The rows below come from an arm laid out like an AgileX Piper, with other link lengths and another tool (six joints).
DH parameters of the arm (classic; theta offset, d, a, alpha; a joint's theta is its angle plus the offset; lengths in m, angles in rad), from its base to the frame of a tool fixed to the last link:
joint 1: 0 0.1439 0 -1.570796
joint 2: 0.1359 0 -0.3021 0
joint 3: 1.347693 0 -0.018 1.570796
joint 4: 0 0.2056 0 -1.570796
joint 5: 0 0 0 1.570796
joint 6: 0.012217 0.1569 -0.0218 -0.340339
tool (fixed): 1.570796 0.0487 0 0
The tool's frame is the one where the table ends.
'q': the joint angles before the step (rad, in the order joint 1, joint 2, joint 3, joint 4, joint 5, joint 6). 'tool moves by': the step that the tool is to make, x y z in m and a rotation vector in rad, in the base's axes. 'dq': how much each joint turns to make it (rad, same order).
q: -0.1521, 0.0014, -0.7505, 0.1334, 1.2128, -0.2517
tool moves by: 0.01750, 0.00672, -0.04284, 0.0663, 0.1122, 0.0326
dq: 0.0000, 0.0017, 0.1663, 0.0570, -0.0479, 0.0018
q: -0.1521, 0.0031, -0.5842, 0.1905, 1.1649, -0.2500
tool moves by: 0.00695, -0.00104, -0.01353, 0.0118, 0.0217, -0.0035
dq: -0.0001, 0.0000, 0.0632, 0.0047, -0.0407, -0.0001
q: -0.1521, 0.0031, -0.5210, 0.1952, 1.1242, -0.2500
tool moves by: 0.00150, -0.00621, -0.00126, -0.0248, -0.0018, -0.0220
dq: -0.0001, 0.0000, 0.0064, -0.0335, -0.0126, 0.0024
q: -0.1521, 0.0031, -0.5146, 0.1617, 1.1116, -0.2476
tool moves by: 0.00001, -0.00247, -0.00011, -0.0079, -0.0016, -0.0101
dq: 0.0000, -0.0018, 0.0000, -0.0138, -0.0016, 0.0043
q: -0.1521, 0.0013, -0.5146, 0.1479, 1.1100, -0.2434
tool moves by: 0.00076, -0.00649, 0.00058, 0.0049, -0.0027, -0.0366
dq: 0.0000, 0.0000, 0.0000, -0.0326, -0.0063, 0.0364
